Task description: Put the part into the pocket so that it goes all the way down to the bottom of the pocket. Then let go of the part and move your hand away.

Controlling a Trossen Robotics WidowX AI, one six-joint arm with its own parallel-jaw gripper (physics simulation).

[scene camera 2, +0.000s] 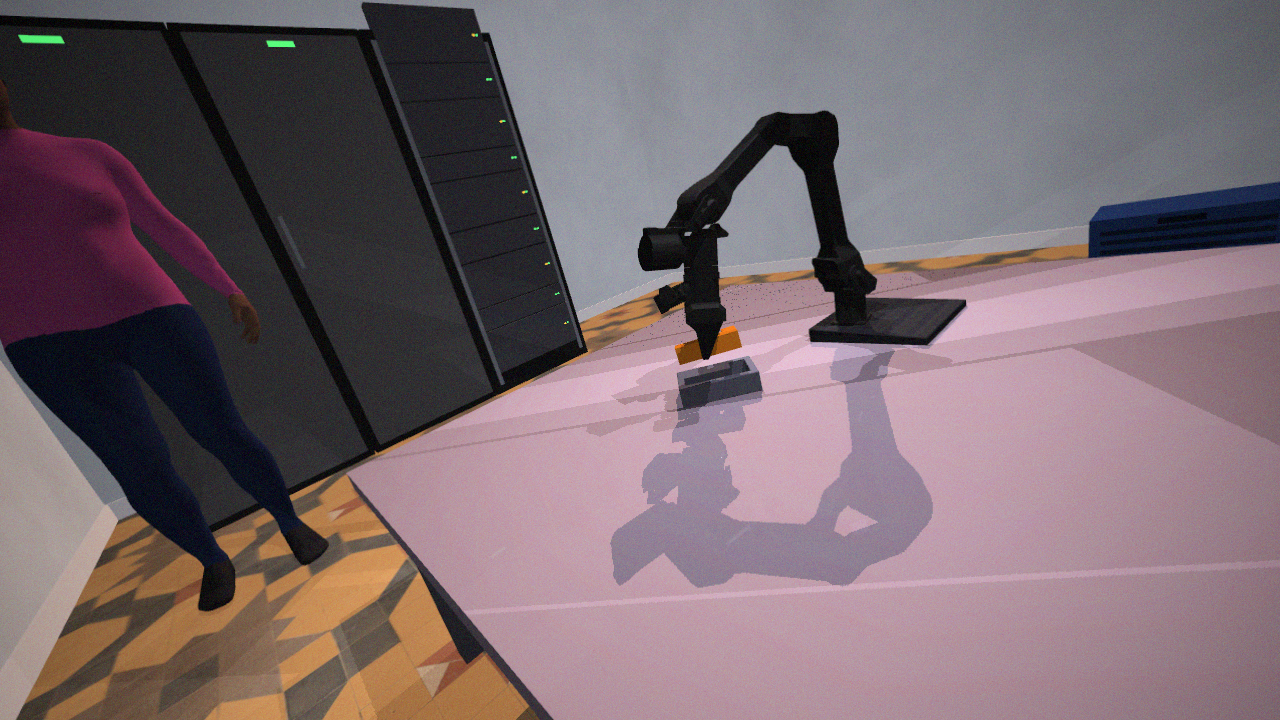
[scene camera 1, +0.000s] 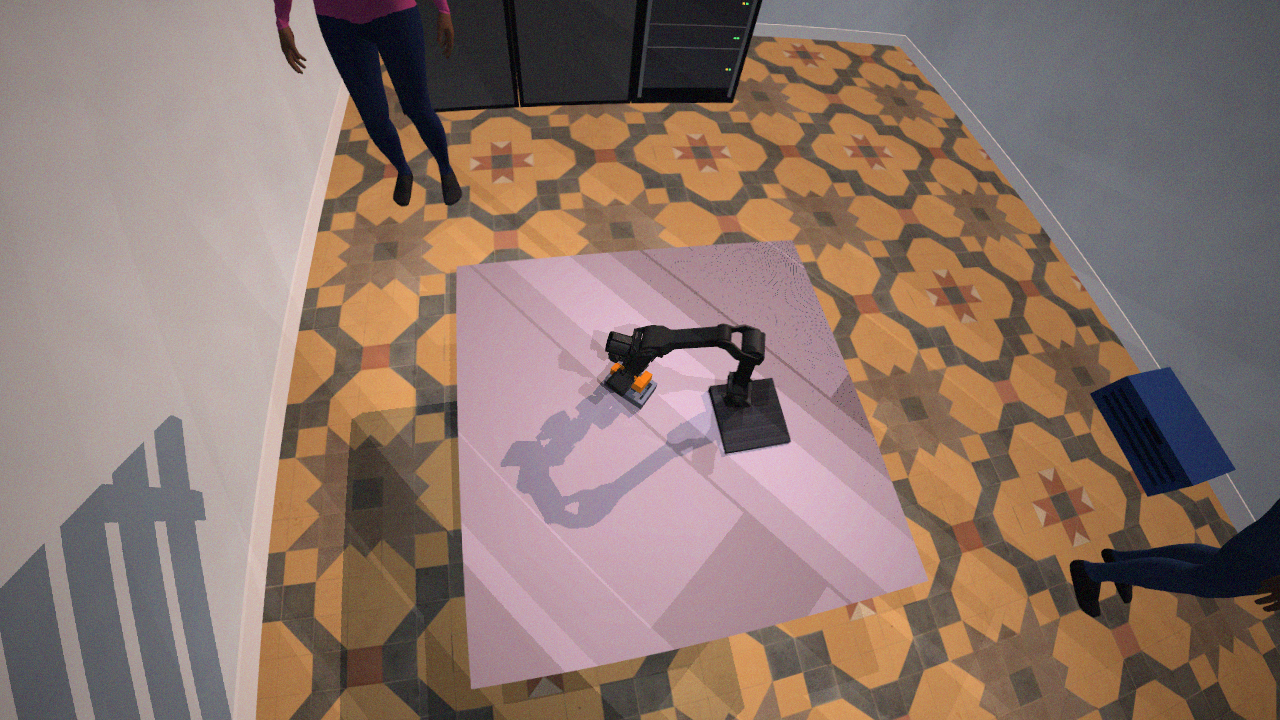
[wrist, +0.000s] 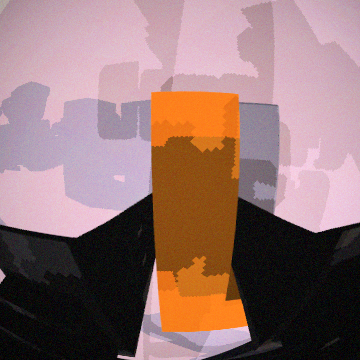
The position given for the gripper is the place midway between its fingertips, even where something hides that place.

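Observation:
There's a grey pocket block (wrist: 258,122), and there's an orange block (scene camera 2: 728,339) too. The wrist view shows the orange block (wrist: 194,134) as well. The gripper (scene camera 2: 705,357) holds the orange block, and nothing else touches it. You can see the gripper (scene camera 1: 625,379) in scene camera 1 too, and the wrist view also shows the gripper (wrist: 189,198).

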